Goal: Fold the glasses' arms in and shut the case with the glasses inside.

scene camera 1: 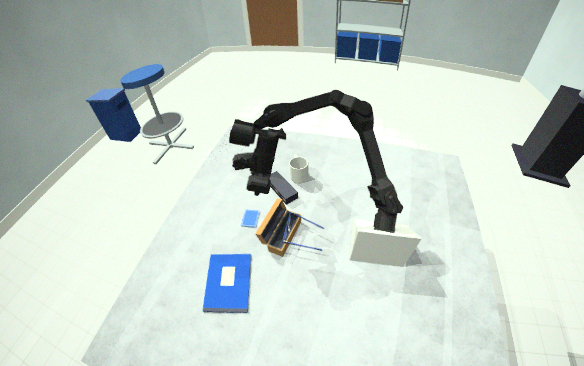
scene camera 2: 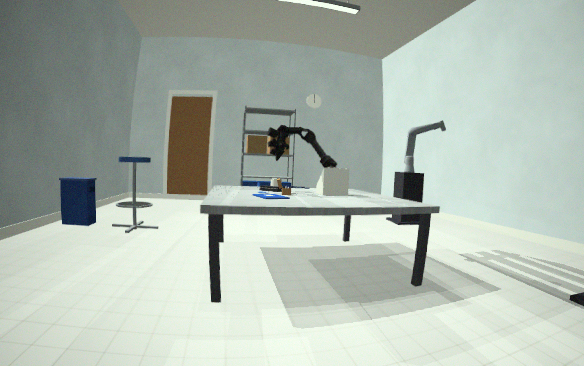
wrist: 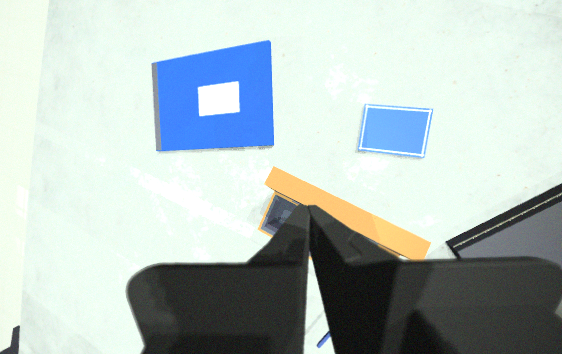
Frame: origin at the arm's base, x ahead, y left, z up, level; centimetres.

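Seen in the pictures: gripper, fingertip midpoint: (scene camera 1: 256, 195) (scene camera 2: 276, 160) (wrist: 306, 213); arm's base, link origin: (scene camera 1: 384, 229) (scene camera 2: 333, 174).
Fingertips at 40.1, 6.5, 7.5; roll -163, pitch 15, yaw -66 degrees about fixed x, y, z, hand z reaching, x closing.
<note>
Pixels of each thing's middle, then the offset from my fingertips to it, as dx, dy, dz. "pt": a spot on its surface instead.
- blue glasses, surface spot: (scene camera 1: 288, 227) pt -7.9, -4.1, -19.3
- blue book, body centre: (wrist: 208, 101) (scene camera 1: 227, 281) (scene camera 2: 270, 196) +3.3, +22.6, -21.8
- small light-blue item, body centre: (wrist: 393, 130) (scene camera 1: 250, 218) +8.6, -4.3, -21.9
- dark box, body centre: (wrist: 536, 235) (scene camera 1: 281, 187) (scene camera 2: 270, 188) +3.4, -22.6, -20.4
- mug, body centre: (scene camera 1: 298, 167) -0.3, -33.3, -17.4
The orange-brown case (scene camera 1: 271, 223) (scene camera 2: 286, 191) (wrist: 350, 209) stands open on the table, its lid raised on the side away from the glasses' arms. The blue glasses (scene camera 1: 288, 227) sit in its dark-lined base. Both arms are unfolded and stick out past the base's open side, roughly parallel. In the wrist view the tip of a blue glasses arm (wrist: 324, 339) shows between the fingers' lower parts; most of the glasses are hidden there. My gripper (scene camera 1: 258, 192) (scene camera 2: 278, 158) (wrist: 306, 213) is shut and empty, pointing down above the table, apart from the case.
A blue book (scene camera 1: 215, 295) (wrist: 175, 115) and a small light-blue item (scene camera 1: 250, 218) (wrist: 395, 131) lie on the lid's side. A dark box (scene camera 1: 284, 187) (wrist: 525, 235) and a mug (scene camera 1: 299, 171) are behind the case. My arm's base stands on a white block (scene camera 1: 382, 247) (scene camera 2: 336, 182) to the right.
</note>
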